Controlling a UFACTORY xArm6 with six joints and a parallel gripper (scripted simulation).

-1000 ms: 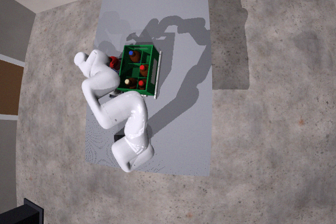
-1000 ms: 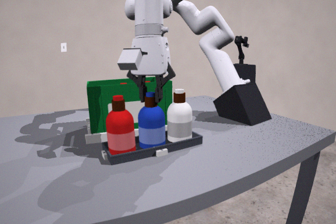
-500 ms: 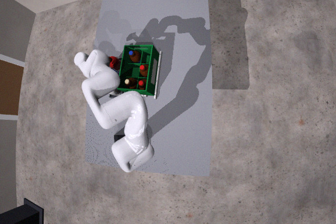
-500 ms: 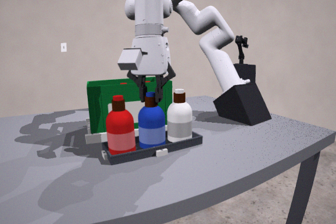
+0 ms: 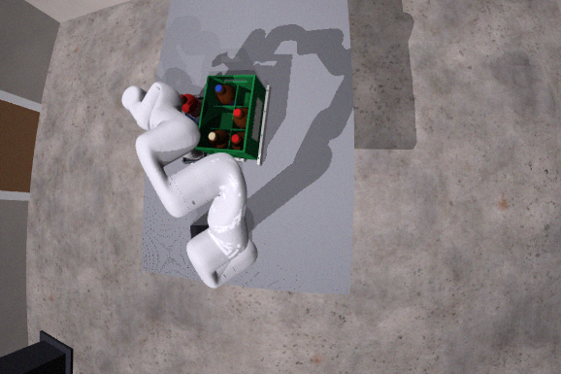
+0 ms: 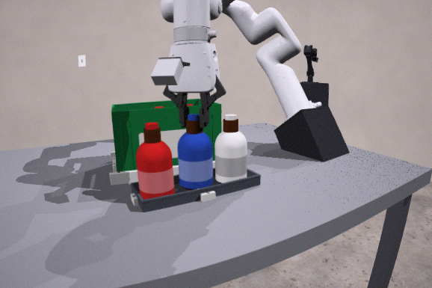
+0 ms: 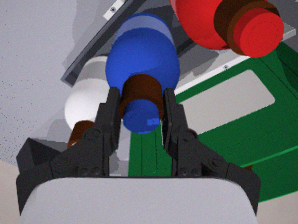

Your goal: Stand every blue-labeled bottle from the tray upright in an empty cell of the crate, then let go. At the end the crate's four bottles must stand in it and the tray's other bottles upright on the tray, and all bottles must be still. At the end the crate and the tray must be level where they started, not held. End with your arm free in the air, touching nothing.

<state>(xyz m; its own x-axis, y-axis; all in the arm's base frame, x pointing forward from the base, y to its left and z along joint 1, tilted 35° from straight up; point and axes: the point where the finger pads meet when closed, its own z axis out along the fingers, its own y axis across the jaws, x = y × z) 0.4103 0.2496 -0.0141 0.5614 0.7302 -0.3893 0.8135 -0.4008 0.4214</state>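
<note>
Now: hand 70 mm above the blue-labeled bottle. Also, from my hand: red bottle: 90 mm ahead, 20 mm to the left, 80 mm below; white bottle: 90 mm behind, 20 mm to the right, 80 mm below; dark tray: 150 mm below.
</note>
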